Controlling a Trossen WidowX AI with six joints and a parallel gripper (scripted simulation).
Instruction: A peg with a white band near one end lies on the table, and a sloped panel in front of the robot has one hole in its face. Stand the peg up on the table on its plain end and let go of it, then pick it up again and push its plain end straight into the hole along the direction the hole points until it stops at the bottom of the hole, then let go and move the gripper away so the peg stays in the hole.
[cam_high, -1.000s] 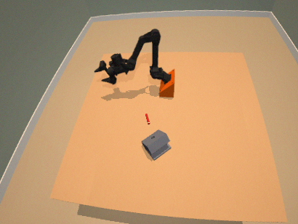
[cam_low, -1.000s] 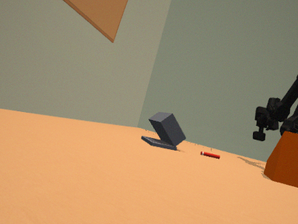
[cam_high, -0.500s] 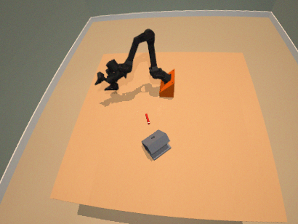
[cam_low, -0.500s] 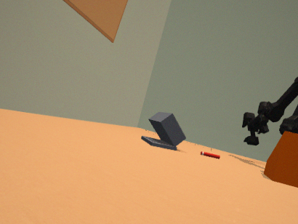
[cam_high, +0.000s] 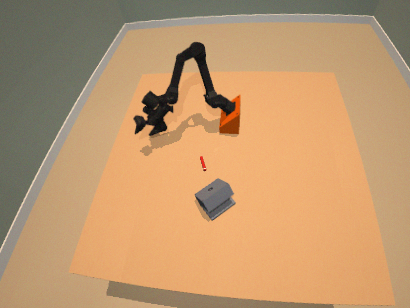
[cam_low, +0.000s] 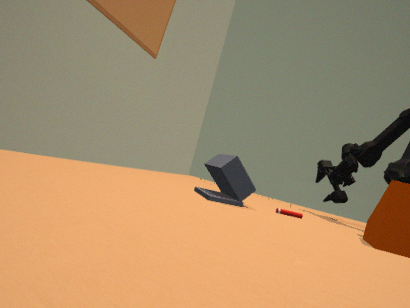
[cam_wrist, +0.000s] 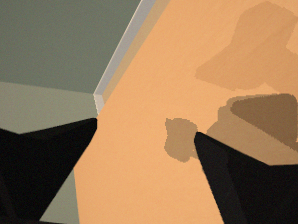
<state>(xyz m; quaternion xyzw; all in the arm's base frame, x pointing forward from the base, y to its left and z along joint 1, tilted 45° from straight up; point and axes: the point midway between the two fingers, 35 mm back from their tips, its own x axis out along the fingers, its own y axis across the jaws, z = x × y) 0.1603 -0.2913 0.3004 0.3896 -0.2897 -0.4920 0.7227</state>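
Now: gripper tip 320 mm to the right of the red peg, 120 mm short of it and 90 mm above it. The rest, counted from my gripper tip: grey sloped panel: 390 mm to the left, 290 mm ahead, 20 mm below; flat grey foot: 410 mm to the left, 310 mm ahead, 90 mm below.
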